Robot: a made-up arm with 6 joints. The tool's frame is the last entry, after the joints.
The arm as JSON. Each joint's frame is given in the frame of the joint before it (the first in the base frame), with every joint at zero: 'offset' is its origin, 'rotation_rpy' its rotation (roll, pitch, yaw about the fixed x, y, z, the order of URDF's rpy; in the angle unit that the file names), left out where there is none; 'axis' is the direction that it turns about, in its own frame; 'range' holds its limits. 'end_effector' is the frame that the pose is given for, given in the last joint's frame.
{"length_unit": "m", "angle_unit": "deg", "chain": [
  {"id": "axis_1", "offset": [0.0, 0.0, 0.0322], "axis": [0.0, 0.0, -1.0], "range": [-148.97, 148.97]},
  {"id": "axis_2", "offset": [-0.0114, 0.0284, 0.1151], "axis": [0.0, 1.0, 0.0], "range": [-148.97, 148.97]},
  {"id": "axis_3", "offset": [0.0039, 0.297, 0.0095], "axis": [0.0, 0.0, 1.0], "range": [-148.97, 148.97]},
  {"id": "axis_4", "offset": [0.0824, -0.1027, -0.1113], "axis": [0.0, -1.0, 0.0], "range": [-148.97, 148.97]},
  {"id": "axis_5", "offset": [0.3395, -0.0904, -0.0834], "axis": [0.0, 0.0, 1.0], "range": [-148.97, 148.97]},
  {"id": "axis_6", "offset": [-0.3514, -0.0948, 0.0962], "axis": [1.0, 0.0, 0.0], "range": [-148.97, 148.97]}
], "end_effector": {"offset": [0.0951, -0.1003, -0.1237]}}
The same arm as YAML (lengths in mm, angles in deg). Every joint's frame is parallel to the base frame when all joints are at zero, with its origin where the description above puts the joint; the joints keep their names.
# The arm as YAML. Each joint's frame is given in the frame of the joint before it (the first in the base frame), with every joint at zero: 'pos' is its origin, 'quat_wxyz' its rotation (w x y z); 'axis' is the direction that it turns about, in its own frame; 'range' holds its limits. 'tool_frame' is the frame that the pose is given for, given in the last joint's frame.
length_unit: mm
angle_unit: deg
joints:
  - joint: axis_1
    pos: [0.0, 0.0, 32.2]
    quat_wxyz: [1.0, 0.0, 0.0, 0.0]
    axis: "-z"
    range: [-148.97, 148.97]
  - joint: axis_2
    pos: [-11.4, 28.4, 115.1]
    quat_wxyz: [1.0, 0.0, 0.0, 0.0]
    axis: "+y"
    range: [-148.97, 148.97]
  - joint: axis_3
    pos: [3.9, 297.0, 9.5]
    quat_wxyz: [1.0, 0.0, 0.0, 0.0]
    axis: "+z"
    range: [-148.97, 148.97]
  - joint: axis_4
    pos: [82.4, -102.7, -111.3]
    quat_wxyz: [1.0, 0.0, 0.0, 0.0]
    axis: "-y"
    range: [-148.97, 148.97]
  - joint: axis_5
    pos: [339.5, -90.4, -83.4]
    quat_wxyz: [1.0, 0.0, 0.0, 0.0]
    axis: "+z"
    range: [-148.97, 148.97]
  - joint: axis_6
    pos: [-351.4, -94.8, 96.2]
    quat_wxyz: [1.0, 0.0, 0.0, 0.0]
    axis: "+x"
    range: [-148.97, 148.97]
tool_frame:
  pos: [95.1, -100.3, -123.7]
  quat_wxyz: [1.0, 0.0, 0.0, 0.0]

